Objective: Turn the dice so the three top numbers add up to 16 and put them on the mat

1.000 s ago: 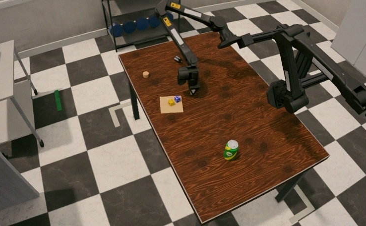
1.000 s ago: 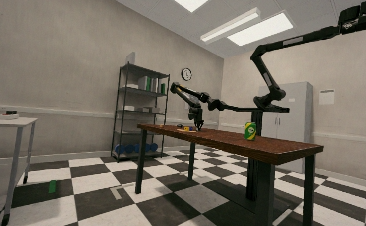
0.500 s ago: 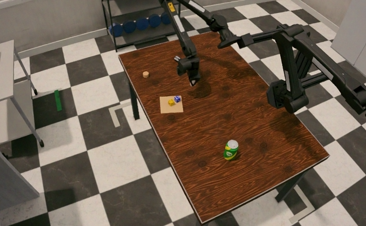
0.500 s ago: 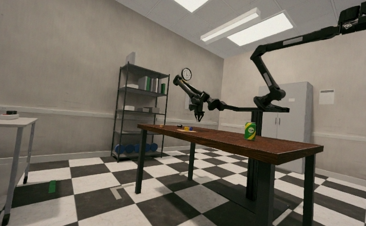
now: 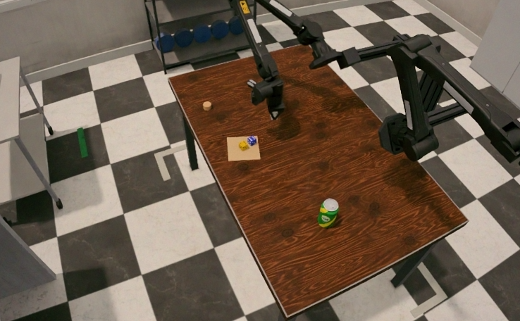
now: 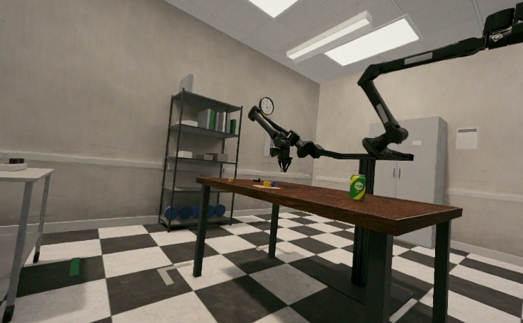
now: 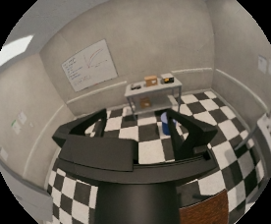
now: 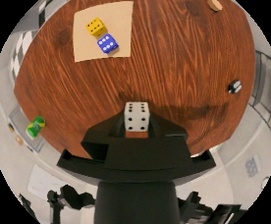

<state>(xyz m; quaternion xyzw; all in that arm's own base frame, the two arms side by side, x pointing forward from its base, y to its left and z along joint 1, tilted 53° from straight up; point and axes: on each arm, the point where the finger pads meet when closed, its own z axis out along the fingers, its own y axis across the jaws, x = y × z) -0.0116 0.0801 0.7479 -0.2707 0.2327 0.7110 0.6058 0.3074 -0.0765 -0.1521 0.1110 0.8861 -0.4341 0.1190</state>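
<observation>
The yellow die is 170 mm ahead of my right hand, 30 mm to the left of it and 90 mm below it. The rest, counted from my right hand: tan mat (170 mm ahead, 30 mm to the left, 110 mm below); then blue die (120 mm ahead, 20 mm to the left, 90 mm below); then white die (right at my right hand).
</observation>
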